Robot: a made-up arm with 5 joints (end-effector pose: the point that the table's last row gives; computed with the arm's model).
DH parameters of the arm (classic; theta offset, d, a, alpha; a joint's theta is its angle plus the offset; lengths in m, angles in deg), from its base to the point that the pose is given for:
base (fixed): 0 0 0.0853 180
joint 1: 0 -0.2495 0.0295 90
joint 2: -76 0 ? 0
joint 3: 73.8 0 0.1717 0
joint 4: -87.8 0.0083 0 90
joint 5: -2.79 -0.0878 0 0
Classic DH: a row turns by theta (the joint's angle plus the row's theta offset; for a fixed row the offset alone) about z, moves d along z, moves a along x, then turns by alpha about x.
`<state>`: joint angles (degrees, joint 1 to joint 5).
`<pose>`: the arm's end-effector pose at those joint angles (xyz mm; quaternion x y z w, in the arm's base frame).
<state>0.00 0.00 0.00 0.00 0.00</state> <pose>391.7 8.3 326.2 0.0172 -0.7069 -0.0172 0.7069</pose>
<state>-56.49 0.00 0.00 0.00 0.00</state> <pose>247.5 260.0 326.2 0.3497 -0.6146 0.3194 0.6309</pose>
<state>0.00 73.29 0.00 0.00 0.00</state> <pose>267.9 8.3 6.4 0.0035 -0.1453 -0.0241 0.9891</pose>
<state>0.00 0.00 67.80 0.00 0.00</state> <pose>236.4 8.3 82.0 0.0047 -0.1925 -0.0239 0.9810</pose>
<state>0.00 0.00 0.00 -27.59 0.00</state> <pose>381.7 8.3 366.9 0.0208 -0.8551 -0.0126 0.5179</pose>
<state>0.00 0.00 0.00 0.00 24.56</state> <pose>391.7 8.3 326.2 -0.1335 -0.6944 0.1335 0.6944</pose>
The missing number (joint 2, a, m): 0.0723
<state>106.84 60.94 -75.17 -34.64 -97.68</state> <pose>0.0 -310.4 383.0 0.0520 0.9348 0.3413 0.0829</pose>
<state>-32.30 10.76 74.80 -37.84 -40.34</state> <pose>198.1 81.1 79.6 0.2206 -0.2853 -0.0880 0.9285</pose>
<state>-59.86 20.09 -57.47 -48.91 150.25</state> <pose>182.6 184.1 506.4 0.6918 0.7214 -0.0315 0.0076</pose>
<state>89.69 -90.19 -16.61 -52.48 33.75</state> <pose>92.6 178.8 460.2 0.7148 0.4073 -0.2787 0.4954</pose>
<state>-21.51 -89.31 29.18 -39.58 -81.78</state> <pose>105.0 16.7 506.4 -0.7962 0.5991 -0.0443 0.0721</pose>
